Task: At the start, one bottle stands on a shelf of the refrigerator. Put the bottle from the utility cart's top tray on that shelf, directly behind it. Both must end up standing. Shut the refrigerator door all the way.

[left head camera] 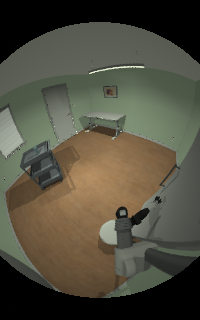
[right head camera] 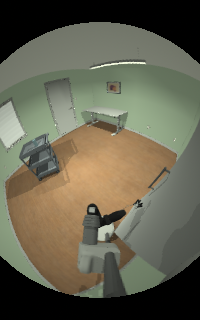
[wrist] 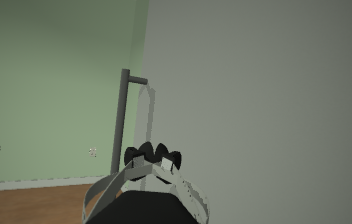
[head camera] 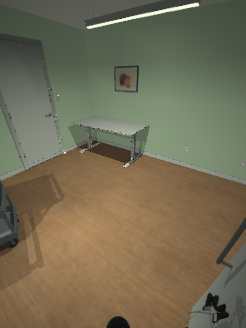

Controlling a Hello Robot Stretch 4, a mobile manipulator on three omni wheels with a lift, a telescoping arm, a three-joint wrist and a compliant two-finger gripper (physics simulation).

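Where they show: gripper, fingertip midpoint: (left head camera: 159, 197) (right head camera: 141, 201) (wrist: 152, 155) (head camera: 221, 300); robot's base, origin of the base link: (left head camera: 112, 231) (right head camera: 100, 227).
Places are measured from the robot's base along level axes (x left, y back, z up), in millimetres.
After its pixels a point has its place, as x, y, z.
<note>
The refrigerator door (head camera: 232, 295) @(-469, -274, 783) (left head camera: 182, 212) @(-294, -59, 1154) (right head camera: 167, 215) @(-319, -89, 1211) (wrist: 260, 110) @(-340, -115, 1015) is a large grey face on the right, with a dark bar handle (head camera: 232, 242) @(-504, -407, 932) (left head camera: 169, 175) @(-506, -405, 952) (right head camera: 159, 178) @(-508, -406, 970) (wrist: 120, 122) @(-504, -407, 963). My gripper (head camera: 216, 307) (left head camera: 158, 200) @(-320, -229, 948) (right head camera: 138, 203) @(-320, -229, 948) (wrist: 152, 155) @(-320, -229, 948) is shut, with nothing seen between its fingertips. It is in front of the door face, near the handle's lower end in the wrist view. The utility cart (head camera: 7, 235) @(1049, -1042, 188) (left head camera: 36, 164) @(1578, -1166, 444) (right head camera: 34, 155) @(1618, -1185, 446) stands at the left. I cannot clearly make out a bottle on its top tray. The refrigerator's shelves and the bottle there do not show.
A white table (head camera: 112, 125) @(-58, -3036, 693) (left head camera: 104, 116) @(-73, -2828, 693) (right head camera: 106, 112) @(-97, -2791, 693) stands at the back by the wall. A room door (head camera: 27, 100) @(1404, -2922, 1192) (left head camera: 59, 112) @(1402, -2924, 1060) (right head camera: 62, 107) @(1384, -2946, 1003) is at the back left. A round white object (left head camera: 109, 232) @(58, -1, 187) (right head camera: 106, 232) is low beside my arm. Wooden floor lies between the cart and refrigerator.
</note>
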